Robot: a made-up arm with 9 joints. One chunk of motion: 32 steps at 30 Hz.
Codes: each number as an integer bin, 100 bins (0 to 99) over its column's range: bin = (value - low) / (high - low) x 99, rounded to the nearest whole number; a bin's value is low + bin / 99 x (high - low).
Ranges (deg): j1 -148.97..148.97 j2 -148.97..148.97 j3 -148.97..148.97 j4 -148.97..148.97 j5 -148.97..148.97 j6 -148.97..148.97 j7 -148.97..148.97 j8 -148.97..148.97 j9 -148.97..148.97
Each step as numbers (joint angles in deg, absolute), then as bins.
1 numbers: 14.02 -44.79 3.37 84.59 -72.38 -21.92 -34.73 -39.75 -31.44
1 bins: 54 35 51 78 25 42 38 36 39
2 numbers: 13.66 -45.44 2.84 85.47 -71.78 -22.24 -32.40 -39.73 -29.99
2 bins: 54 34 50 78 26 42 39 36 40
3 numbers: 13.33 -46.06 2.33 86.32 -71.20 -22.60 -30.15 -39.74 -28.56
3 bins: 54 34 50 78 26 42 39 36 40
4 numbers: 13.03 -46.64 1.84 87.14 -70.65 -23.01 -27.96 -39.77 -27.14
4 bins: 54 34 50 78 26 42 40 36 40
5 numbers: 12.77 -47.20 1.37 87.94 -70.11 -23.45 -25.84 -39.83 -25.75
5 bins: 54 34 50 79 26 42 41 36 41
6 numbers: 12.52 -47.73 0.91 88.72 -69.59 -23.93 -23.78 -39.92 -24.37
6 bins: 54 34 50 79 26 42 42 36 41
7 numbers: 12.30 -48.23 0.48 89.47 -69.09 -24.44 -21.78 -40.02 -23.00
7 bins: 54 33 50 79 27 41 42 36 42
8 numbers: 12.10 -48.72 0.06 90.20 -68.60 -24.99 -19.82 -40.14 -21.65
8 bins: 54 33 50 79 27 41 43 36 42
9 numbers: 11.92 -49.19 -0.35 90.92 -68.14 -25.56 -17.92 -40.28 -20.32
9 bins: 53 33 49 80 27 41 44 36 43
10 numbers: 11.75 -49.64 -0.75 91.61 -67.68 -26.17 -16.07 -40.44 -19.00
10 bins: 53 33 49 80 27 41 44 36 43
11 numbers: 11.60 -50.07 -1.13 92.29 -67.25 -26.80 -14.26 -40.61 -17.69
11 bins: 53 33 49 80 27 41 45 36 44
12 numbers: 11.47 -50.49 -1.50 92.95 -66.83 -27.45 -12.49 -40.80 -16.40
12 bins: 53 33 49 80 27 40 45 36 44
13 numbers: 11.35 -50.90 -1.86 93.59 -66.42 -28.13 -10.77 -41.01 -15.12
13 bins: 53 33 49 81 27 40 46 36 44
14 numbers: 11.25 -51.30 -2.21 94.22 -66.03 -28.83 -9.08 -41.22 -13.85
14 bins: 53 32 49 81 28 40 46 36 45
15 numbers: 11.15 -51.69 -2.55 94.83 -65.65 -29.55 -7.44 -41.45 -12.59
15 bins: 53 32 49 81 28 40 47 36 45
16 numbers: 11.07 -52.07 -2.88 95.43 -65.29 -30.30 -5.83 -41.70 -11.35
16 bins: 53 32 49 81 28 39 48 36 46
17 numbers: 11.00 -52.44 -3.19 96.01 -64.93 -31.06 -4.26 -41.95 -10.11
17 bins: 53 32 48 81 28 39 48 36 46
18 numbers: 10.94 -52.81 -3.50 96.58 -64.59 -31.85 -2.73 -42.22 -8.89
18 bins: 53 32 48 82 28 39 49 35 47
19 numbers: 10.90 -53.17 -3.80 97.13 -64.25 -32.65 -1.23 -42.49 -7.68
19 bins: 53 32 48 82 28 39 49 35 47
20 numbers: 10.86 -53.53 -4.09 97.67 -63.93 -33.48 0.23 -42.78 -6.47
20 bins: 53 32 48 82 28 38 50 35 47
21 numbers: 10.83 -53.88 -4.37 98.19 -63.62 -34.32 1.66 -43.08 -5.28
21 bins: 53 32 48 82 28 38 50 35 48
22 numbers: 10.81 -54.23 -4.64 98.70 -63.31 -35.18 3.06 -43.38 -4.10
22 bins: 53 31 48 82 28 38 51 35 48
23 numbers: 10.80 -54.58 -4.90 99.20 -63.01 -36.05 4.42 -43.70 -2.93
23 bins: 53 31 48 82 29 38 51 35 49
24 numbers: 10.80 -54.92 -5.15 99.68 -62.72 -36.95 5.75 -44.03 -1.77
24 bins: 53 31 48 83 29 37 51 35 49
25 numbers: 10.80 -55.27 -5.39 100.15 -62.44 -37.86 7.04 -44.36 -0.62
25 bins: 53 31 48 83 29 37 52 35 49
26 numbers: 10.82 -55.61 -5.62 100.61 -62.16 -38.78 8.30 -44.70 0.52
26 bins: 53 31 48 83 29 37 52 35 50
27 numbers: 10.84 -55.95 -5.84 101.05 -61.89 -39.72 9.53 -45.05 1.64
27 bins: 53 31 48 83 29 36 53 35 50
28 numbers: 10.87 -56.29 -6.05 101.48 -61.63 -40.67 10.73 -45.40 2.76
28 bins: 53 31 47 83 29 36 53 34 50
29 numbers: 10.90 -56.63 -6.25 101.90 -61.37 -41.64 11.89 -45.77 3.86
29 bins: 53 31 47 83 29 36 53 34 51
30 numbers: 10.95 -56.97 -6.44 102.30 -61.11 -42.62 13.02 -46.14 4.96
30 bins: 53 31 47 83 29 35 54 34 51
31 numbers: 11.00 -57.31 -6.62 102.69 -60.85 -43.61 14.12 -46.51 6.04
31 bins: 53 30 47 84 29 35 54 34 52
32 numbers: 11.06 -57.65 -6.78 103.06 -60.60 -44.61 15.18 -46.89 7.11
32 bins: 53 30 47 84 29 35 55 34 52
